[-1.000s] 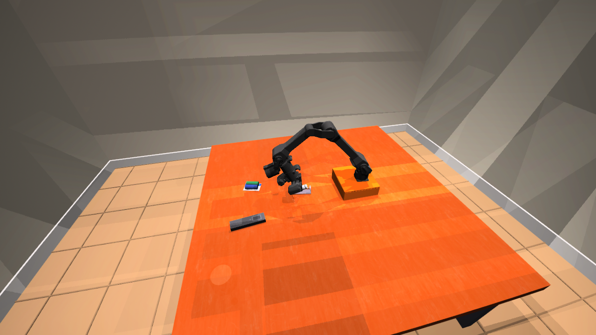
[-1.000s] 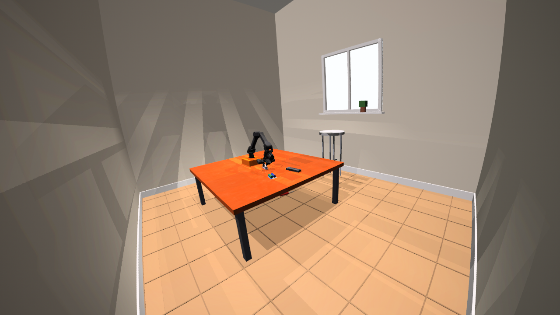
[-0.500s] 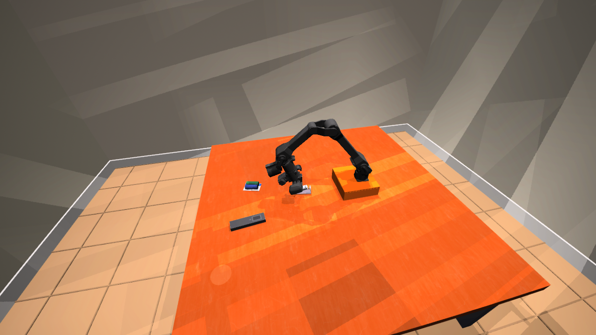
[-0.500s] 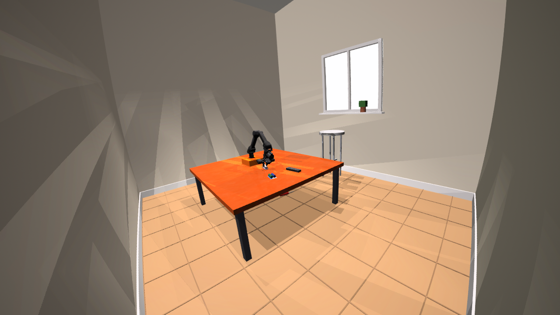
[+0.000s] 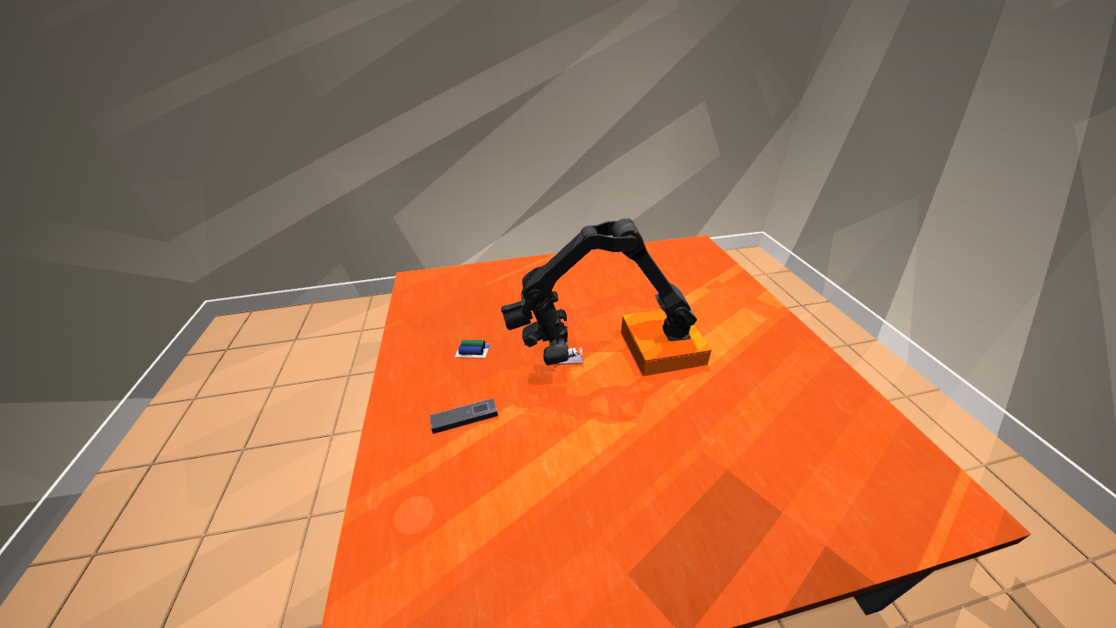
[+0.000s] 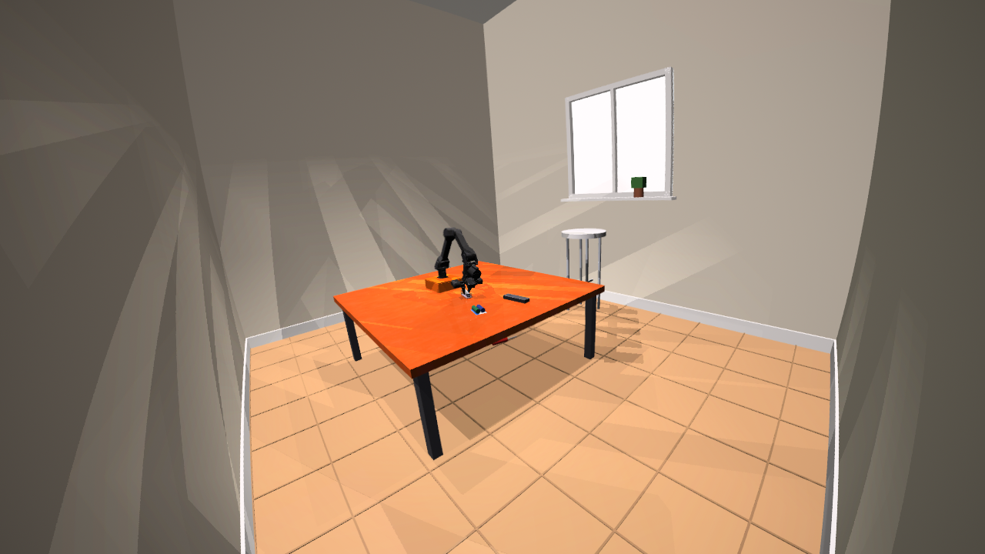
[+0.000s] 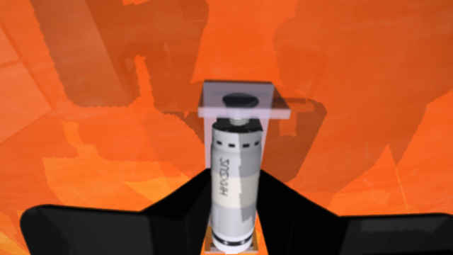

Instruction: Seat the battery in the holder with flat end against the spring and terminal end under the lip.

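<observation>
My gripper tip is 10 mm below the white battery. Round my gripper tip: white card: 270 mm ahead, 80 mm to the right; then black remote control: 270 mm ahead, 170 mm to the left.
</observation>
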